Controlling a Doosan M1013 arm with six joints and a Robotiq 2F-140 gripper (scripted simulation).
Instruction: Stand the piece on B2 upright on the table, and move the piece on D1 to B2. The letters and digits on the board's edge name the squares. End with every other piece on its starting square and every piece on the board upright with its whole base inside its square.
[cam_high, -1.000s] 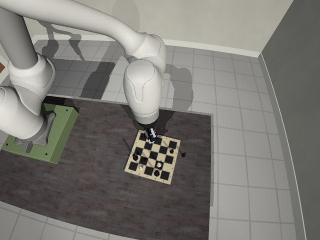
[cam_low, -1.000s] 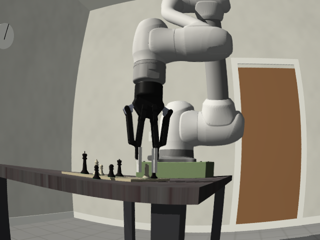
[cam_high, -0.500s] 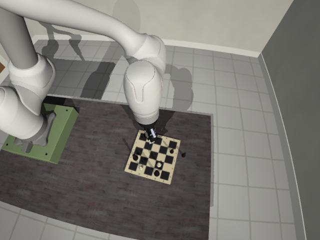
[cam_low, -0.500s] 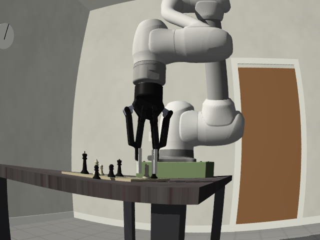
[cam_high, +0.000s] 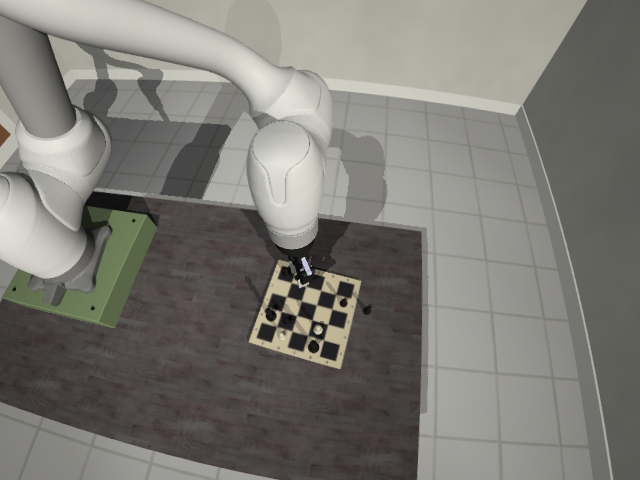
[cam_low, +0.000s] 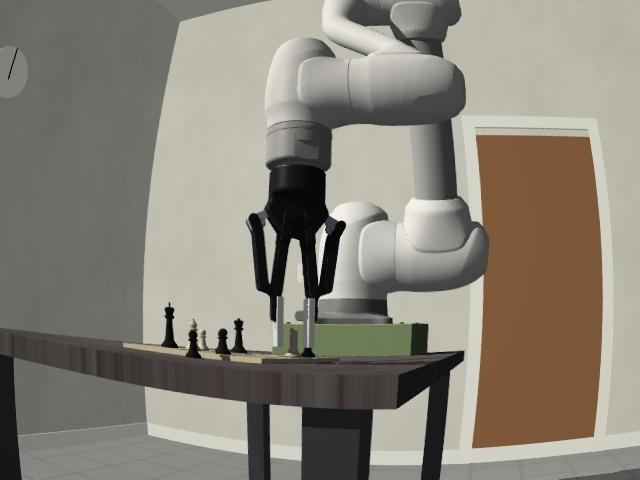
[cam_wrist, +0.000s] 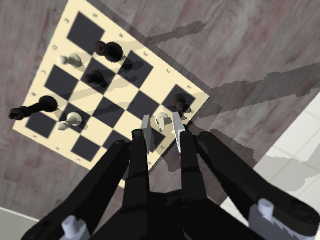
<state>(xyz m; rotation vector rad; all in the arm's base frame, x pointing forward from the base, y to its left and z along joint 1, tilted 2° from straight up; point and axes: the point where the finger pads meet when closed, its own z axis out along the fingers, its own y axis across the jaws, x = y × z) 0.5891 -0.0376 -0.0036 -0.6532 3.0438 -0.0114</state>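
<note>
My hand is 8 cm to the left of the chessboard, 5 cm above it and 2 cm short of it. Also, from my hand: white pawn: 14 cm to the right, 4 cm behind, 3 cm below.
</note>
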